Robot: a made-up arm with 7 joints.
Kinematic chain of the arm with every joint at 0, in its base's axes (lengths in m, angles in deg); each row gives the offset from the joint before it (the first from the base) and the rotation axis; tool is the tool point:
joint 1: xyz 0 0 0.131 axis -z
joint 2: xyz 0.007 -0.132 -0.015 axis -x
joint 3: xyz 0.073 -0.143 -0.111 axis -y
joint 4: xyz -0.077 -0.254 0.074 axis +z
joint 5: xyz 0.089 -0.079 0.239 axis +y
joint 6: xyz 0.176 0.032 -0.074 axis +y
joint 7: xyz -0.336 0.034 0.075 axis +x
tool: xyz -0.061 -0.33 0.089
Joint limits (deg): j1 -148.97..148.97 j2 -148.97..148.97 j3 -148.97..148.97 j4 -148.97..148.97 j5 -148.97..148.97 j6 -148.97..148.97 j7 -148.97..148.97
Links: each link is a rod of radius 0.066 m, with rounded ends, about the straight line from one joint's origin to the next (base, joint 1, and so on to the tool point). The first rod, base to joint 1, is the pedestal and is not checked.
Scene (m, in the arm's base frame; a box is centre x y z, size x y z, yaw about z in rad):
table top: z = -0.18
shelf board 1: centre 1.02 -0.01 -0.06 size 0.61 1.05 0.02 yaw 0
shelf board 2: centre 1.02 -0.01 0.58 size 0.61 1.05 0.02 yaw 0
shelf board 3: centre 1.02 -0.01 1.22 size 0.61 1.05 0.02 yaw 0
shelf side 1: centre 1.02 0.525 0.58 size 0.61 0.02 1.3 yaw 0
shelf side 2: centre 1.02 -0.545 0.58 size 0.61 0.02 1.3 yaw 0
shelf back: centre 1.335 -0.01 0.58 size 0.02 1.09 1.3 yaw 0
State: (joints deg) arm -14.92 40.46 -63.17 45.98 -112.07 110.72 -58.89
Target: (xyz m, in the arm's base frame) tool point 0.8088 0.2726 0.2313
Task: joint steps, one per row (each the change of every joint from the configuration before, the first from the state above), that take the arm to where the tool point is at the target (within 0.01 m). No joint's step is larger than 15 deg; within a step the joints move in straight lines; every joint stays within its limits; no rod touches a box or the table.
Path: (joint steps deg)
1: 1.39 -1.59 -4.15 -13.09 -6.29 -14.33 -9.27
2: 1.38 -1.58 -4.14 -13.09 -6.29 -14.32 -9.27
3: 8.83 13.66 0.71 -7.15 -1.41 0.38 -8.45
4: 8.83 13.65 0.71 -7.15 -1.42 0.39 -8.46
5: 8.83 13.66 0.71 -7.15 -1.42 0.38 -8.45
6: 8.83 13.66 0.71 -7.15 -1.41 0.39 -8.46
7: -3.38 5.45 -0.90 3.51 7.94 10.58 5.33
8: -3.38 5.44 -0.91 3.50 7.94 10.58 5.33

